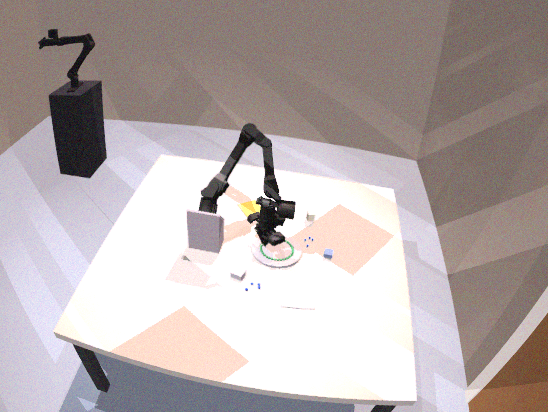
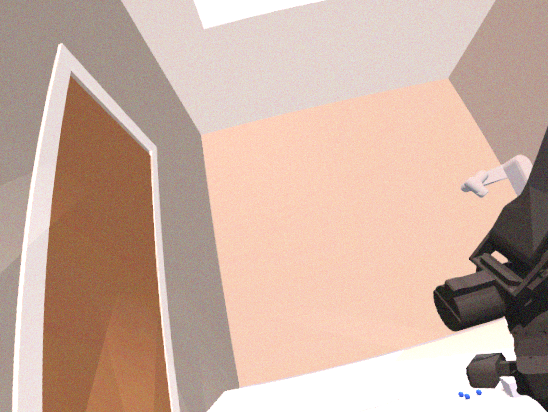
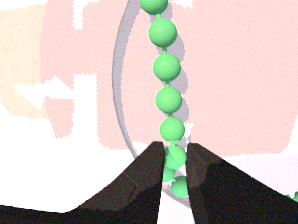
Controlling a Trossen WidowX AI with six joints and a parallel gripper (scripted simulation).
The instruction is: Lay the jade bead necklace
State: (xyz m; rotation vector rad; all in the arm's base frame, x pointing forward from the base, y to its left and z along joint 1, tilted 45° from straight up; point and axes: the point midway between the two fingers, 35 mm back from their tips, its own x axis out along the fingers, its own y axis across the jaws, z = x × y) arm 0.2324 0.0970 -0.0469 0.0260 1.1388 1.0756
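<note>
My gripper tip is 5 cm short of the round white bead board and 1 cm to the left of it. The rest, counted from my gripper tip: yellow sheet 9 cm behind, 24 cm to the left, 1 cm below; then blue block 26 cm ahead, 1 cm to the left, 1 cm below; then cream block 17 cm ahead, 23 cm to the left.
</note>
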